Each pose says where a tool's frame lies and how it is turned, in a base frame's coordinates. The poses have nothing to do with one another.
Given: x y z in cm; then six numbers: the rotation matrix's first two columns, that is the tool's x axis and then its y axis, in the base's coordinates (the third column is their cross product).
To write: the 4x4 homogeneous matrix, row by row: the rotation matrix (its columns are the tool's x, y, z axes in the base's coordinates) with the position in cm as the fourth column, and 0 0 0 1 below. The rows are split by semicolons. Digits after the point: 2 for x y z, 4 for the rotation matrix.
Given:
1: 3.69 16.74 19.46 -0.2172 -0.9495 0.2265 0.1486 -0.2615 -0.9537
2: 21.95 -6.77 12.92 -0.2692 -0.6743 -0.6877 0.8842 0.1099 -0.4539
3: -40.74 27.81 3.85 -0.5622 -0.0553 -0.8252 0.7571 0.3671 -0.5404
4: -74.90 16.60 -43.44 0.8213 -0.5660 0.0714 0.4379 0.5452 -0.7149
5: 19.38 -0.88 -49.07 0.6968 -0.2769 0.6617 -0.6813 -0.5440 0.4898
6: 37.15 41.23 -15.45 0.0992 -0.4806 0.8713 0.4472 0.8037 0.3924
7: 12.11 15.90 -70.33 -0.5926 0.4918 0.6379 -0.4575 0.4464 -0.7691
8: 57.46 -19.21 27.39 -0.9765 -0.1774 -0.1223 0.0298 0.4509 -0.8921
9: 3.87 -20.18 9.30 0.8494 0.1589 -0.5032 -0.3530 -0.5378 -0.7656
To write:
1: -0.2172 0.1486 0.9648 3.69; -0.9495 -0.2615 -0.1735 16.74; 0.2265 -0.9537 0.1979 19.46; 0 0 0 1
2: -0.2692 0.8842 0.3816 21.95; -0.6743 0.1099 -0.7303 -6.77; -0.6877 -0.4539 0.5666 12.92; 0 0 0 1
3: -0.5622 0.7571 0.3328 -40.74; -0.0553 0.3671 -0.9286 27.81; -0.8252 -0.5404 -0.1645 3.85; 0 0 0 1
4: 0.8213 0.4379 0.3657 -74.90; -0.5660 0.5452 0.6184 16.60; 0.0714 -0.7149 0.6956 -43.44; 0 0 0 1
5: 0.6968 -0.6813 0.2243 19.38; -0.2769 -0.5440 -0.7921 -0.88; 0.6617 0.4898 -0.5677 -49.07; 0 0 0 1
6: 0.0992 0.4472 -0.8889 37.15; -0.4806 0.8037 0.3507 41.23; 0.8713 0.3924 0.2947 -15.45; 0 0 0 1
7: -0.5926 -0.4575 -0.6630 12.11; 0.4918 0.4464 -0.7476 15.90; 0.6379 -0.7691 -0.0395 -70.33; 0 0 0 1
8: -0.9765 0.0298 0.2134 57.46; -0.1774 0.4509 -0.8748 -19.21; -0.1223 -0.8921 -0.4350 27.39; 0 0 0 1
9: 0.8494 -0.3530 -0.3923 3.87; 0.1589 -0.5378 0.8279 -20.18; -0.5032 -0.7656 -0.4007 9.30; 0 0 0 1
